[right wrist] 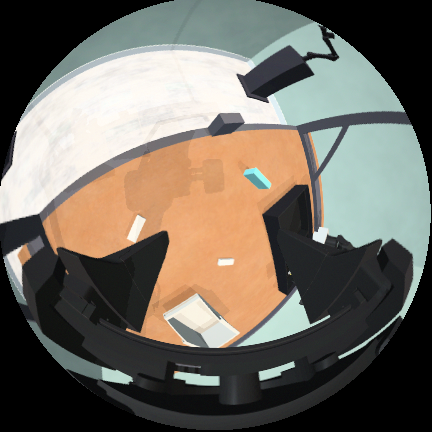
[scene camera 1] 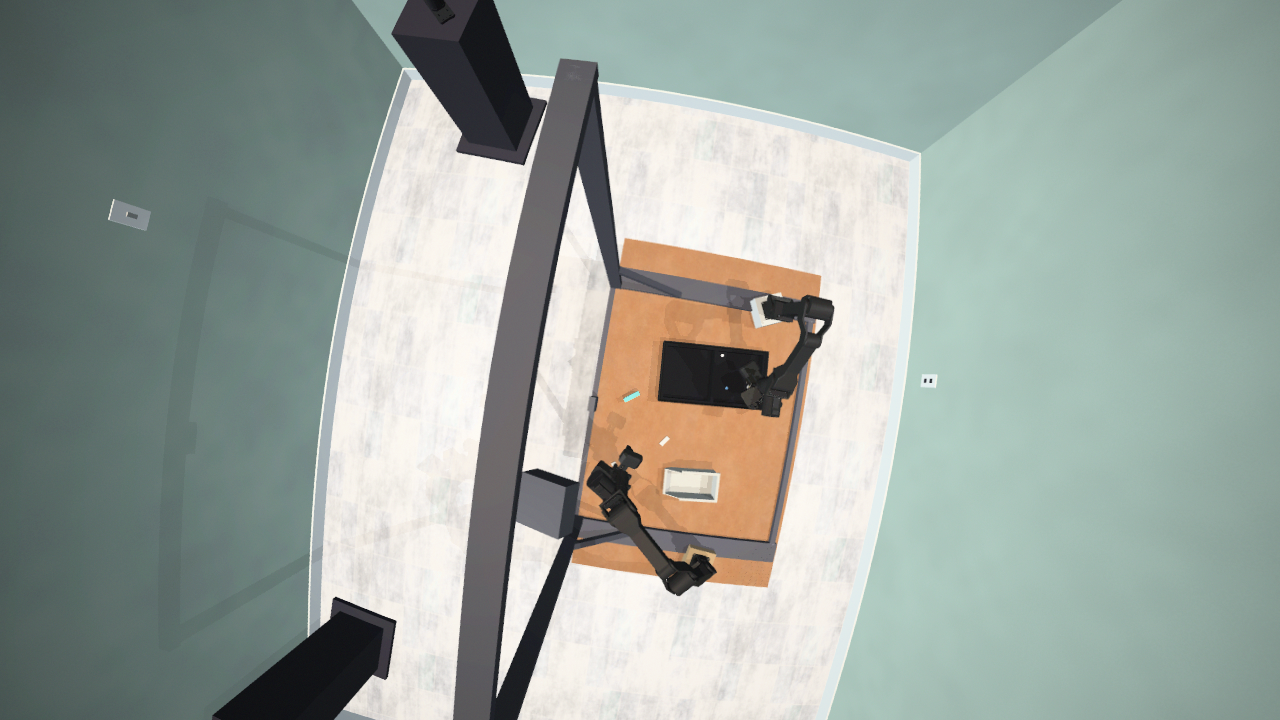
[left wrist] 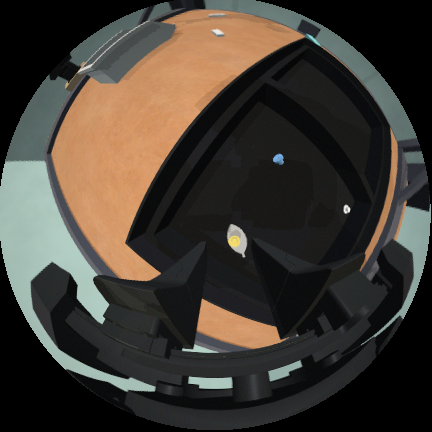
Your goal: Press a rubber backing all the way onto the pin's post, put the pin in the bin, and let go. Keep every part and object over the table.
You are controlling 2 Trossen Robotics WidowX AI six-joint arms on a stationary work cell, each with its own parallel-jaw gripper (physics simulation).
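Frame: origin at the left arm's base, x right, y up, z back, level; millimetres.
Where they show: left gripper, fingertip midpoint: [left wrist: 228,244]; right gripper, fingertip midpoint: [right wrist: 223,235]; left arm's base at its link origin: [right wrist: 325,241] [scene camera 1: 771,309]; right arm's base at its link origin: [scene camera 1: 698,563].
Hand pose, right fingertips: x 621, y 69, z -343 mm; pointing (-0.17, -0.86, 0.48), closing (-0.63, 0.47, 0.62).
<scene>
Things, the pixels of their top centre, and the offset from my right fingertips. "spot": a spot on its surface instead.
- pale grey leaf-shaped pin at its top centre: [left wrist: 238,244] dx -497, dy -131, dz +97 mm
- black tray at its top centre: [left wrist: 349,138] [scene camera 1: 715,376] [right wrist: 301,246] dx -371, dy -94, dz +167 mm
- round yellow piece at its top centre: [left wrist: 233,243] dx -496, dy -126, dz +91 mm
- small blue piece at its top centre: [left wrist: 281,158] [scene camera 1: 727,387] dx -410, dy -130, dz +113 mm
- small white piece at its top centre: [left wrist: 348,209] [scene camera 1: 722,355] dx -424, dy -133, dz +229 mm
- open cream bin at a spot on its surface: [left wrist: 125,55] spot: dx -250, dy -111, dz -151 mm
- teal block at its top centre: [right wrist: 262,178] [scene camera 1: 631,396] dx -74, dy -111, dz +167 mm
A pale grey leaf-shaped pin [left wrist: 242,247] lies in the black tray [scene camera 1: 687,371] [right wrist: 272,245], with a round yellow piece [left wrist: 234,241] over it; how they join is unclear. A small blue piece [scene camera 1: 726,387] [left wrist: 278,159] and a small white piece [scene camera 1: 722,355] [left wrist: 346,209] lie apart from it in the same compartment. My left gripper [scene camera 1: 750,385] [left wrist: 228,244] is partly open and empty above the tray, its fingertips appearing on either side of the pin. The open cream bin [scene camera 1: 691,497] [left wrist: 125,55] [right wrist: 182,330] stands below the tray in the scene view. My right gripper [scene camera 1: 622,463] [right wrist: 223,235] is wide open and empty.
A teal block [scene camera 1: 631,395] [right wrist: 257,178] lies left of the tray in the scene view. A cream block [scene camera 1: 664,440] [left wrist: 217,32] [right wrist: 225,261] lies between tray and bin; another cream block [right wrist: 136,228] lies near my right gripper. Dark frame bars border the table.
</scene>
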